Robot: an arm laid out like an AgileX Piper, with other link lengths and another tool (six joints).
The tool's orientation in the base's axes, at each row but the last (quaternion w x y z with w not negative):
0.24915, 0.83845, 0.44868, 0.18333
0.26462, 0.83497, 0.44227, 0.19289
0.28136, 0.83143, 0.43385, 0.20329
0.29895, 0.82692, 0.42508, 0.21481
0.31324, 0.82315, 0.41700, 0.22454
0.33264, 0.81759, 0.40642, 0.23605
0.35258, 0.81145, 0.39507, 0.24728
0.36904, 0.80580, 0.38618, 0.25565
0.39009, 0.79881, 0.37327, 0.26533
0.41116, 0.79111, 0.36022, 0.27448
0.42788, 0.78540, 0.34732, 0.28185
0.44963, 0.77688, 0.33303, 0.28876
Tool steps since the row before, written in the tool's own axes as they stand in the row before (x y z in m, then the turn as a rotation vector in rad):
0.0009, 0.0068, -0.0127, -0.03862, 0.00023, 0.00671
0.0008, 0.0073, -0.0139, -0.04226, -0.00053, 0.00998
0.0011, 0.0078, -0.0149, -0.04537, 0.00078, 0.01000
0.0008, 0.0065, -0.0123, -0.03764, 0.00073, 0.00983
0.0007, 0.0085, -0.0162, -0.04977, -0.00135, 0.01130
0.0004, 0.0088, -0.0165, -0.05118, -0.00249, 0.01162
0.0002, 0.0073, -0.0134, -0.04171, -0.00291, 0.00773
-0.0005, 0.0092, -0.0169, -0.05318, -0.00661, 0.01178
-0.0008, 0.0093, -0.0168, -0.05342, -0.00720, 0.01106
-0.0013, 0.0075, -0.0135, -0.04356, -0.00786, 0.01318
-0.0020, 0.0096, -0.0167, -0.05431, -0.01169, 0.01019
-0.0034, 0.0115, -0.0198, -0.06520, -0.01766, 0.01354
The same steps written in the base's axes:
-0.0018, 0.0008, 0.0143, -0.01676, -0.03439, -0.00853
-0.0027, 0.0010, 0.0155, -0.01737, -0.03798, -0.01189
-0.0033, 0.0016, 0.0164, -0.01824, -0.04120, -0.01135
-0.0033, 0.0015, 0.0134, -0.01415, -0.03470, -0.01048
-0.0052, 0.0020, 0.0174, -0.02105, -0.04426, -0.01429
-0.0061, 0.0022, 0.0175, -0.02221, -0.04502, -0.01550
-0.0056, 0.0020, 0.0141, -0.01969, -0.03565, -0.01222
-0.0081, 0.0024, 0.0173, -0.02502, -0.04497, -0.01902
-0.0089, 0.0026, 0.0169, -0.02591, -0.04461, -0.01914
-0.0080, 0.0021, 0.0131, -0.01877, -0.03746, -0.01942
-0.0106, 0.0026, 0.0160, -0.02860, -0.04299, -0.02289
-0.0139, 0.0031, 0.0182, -0.03429, -0.05092, -0.03127

